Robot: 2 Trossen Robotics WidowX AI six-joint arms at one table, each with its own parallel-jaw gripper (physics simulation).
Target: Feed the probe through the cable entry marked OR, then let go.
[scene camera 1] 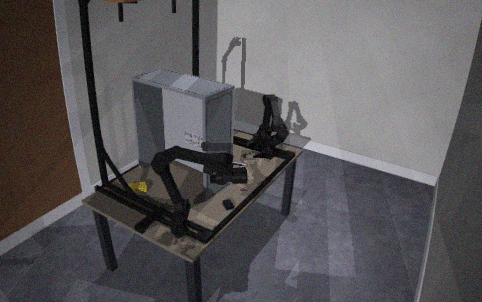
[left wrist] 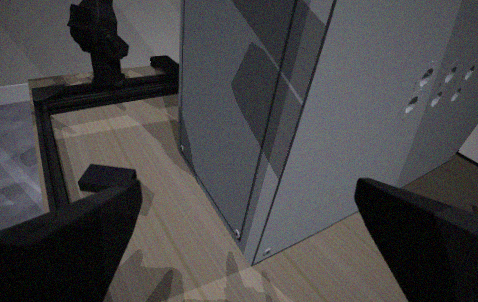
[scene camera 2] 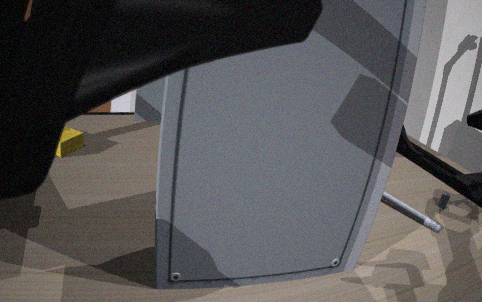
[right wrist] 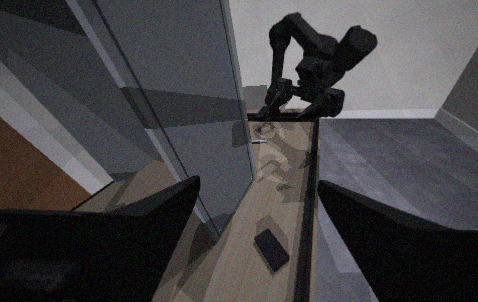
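Seen in the pictures: left gripper, fingertip midpoint: (scene camera 1: 249, 152) (left wrist: 250, 189) (scene camera 2: 481, 138) (right wrist: 281, 114); right gripper, fingertip midpoint: (right wrist: 258, 183); left arm's base at its link origin: (right wrist: 274, 113); right arm's base at its link origin: (scene camera 1: 179, 229) (left wrist: 108, 80).
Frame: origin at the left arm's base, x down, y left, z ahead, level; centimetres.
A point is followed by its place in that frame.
Observation:
The probe, a thin pale rod (scene camera 1: 240, 164) @[x 1.2, y -4.0, z 29.3 cm] (scene camera 2: 412, 211) @[x 0.8, y -6.0, z 29.6 cm] (right wrist: 259, 142) @[x 1.4, y -3.5, z 29.3 cm], lies on the table beside the grey cabinet (scene camera 1: 220, 117) @[x -41.0, y -3.2, z 60.1 cm] (scene camera 2: 270, 175) @[x -10.7, y -3.7, z 62.4 cm] (left wrist: 340, 165) (right wrist: 195, 75) @[x -31.0, y -3.6, z 61.9 cm], which partly hides it in scene camera 2. Several round holes (left wrist: 436, 99) @[x -15.8, y -23.7, z 44.3 cm] (scene camera 1: 194, 138) @[x -18.4, y -26.3, z 45.4 cm] in two rows pierce a cabinet panel; the OR mark is not readable. My left gripper (left wrist: 250, 189) @[x -17.8, y 7.3, z 45.9 cm] (right wrist: 281, 114) @[x -17.8, y 7.3, z 45.9 cm] is open and empty, beyond the probe in the right wrist view; the cabinet's bottom corner shows between its fingers. My right gripper (right wrist: 258, 183) @[x -24.3, y 7.6, z 75.4 cm] is open and empty, above the table by the cabinet's side.
A dark block (scene camera 1: 228, 204) @[x 0.3, y 6.8, z 70.9 cm] (left wrist: 107, 177) @[x 0.3, y 6.5, z 69.5 cm] (right wrist: 271, 250) @[x 0.3, y 6.5, z 70.6 cm] lies near the table's long edge. A yellow block (scene camera 1: 138, 187) @[x -0.8, y -42.3, z 80.1 cm] (scene camera 2: 71, 142) @[x 0.0, y -40.1, z 75.9 cm] lies at the left. A small dark peg (scene camera 2: 444, 200) @[x 0.4, y -5.3, z 18.7 cm] stands near the probe. Black rails (left wrist: 57, 165) @[x -0.1, y 11.2, z 75.0 cm] border the table; the tall cabinet stands between its sides.

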